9 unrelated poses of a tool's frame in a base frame.
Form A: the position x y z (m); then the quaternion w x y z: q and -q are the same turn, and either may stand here.
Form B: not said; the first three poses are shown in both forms.
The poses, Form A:
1: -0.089 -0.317 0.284 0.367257 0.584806 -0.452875 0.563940
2: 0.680 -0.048 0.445 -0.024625 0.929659 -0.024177 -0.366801
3: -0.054 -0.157 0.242 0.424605 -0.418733 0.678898 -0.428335
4: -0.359 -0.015 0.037 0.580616 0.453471 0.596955 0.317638
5: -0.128 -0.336 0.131 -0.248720 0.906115 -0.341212 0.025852
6: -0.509 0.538 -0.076 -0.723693 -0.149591 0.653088 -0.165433
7: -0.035 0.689 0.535 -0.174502 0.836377 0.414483 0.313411
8: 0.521 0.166 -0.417 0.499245 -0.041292 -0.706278 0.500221
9: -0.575 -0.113 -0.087 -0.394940 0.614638 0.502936 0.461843
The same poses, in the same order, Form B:
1: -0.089 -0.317 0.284 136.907 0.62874 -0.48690 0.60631
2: 0.680 -0.048 0.445 177.178 -0.92994 0.02418 0.36691
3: -0.054 -0.157 0.242 129.749 -0.46249 0.74985 -0.47310
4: -0.359 -0.015 0.037 109.012 0.55697 0.73320 0.39013
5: -0.128 -0.336 0.131 151.196 -0.93551 0.35228 -0.02669
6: -0.509 0.538 -0.076 87.280 0.21676 -0.94634 0.23972
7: -0.035 0.689 0.535 159.901 -0.84941 -0.42094 -0.31829
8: 0.521 0.166 -0.417 120.100 -0.04766 -0.81513 0.57732
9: -0.575 -0.113 -0.087 133.476 -0.66902 -0.54744 -0.50271
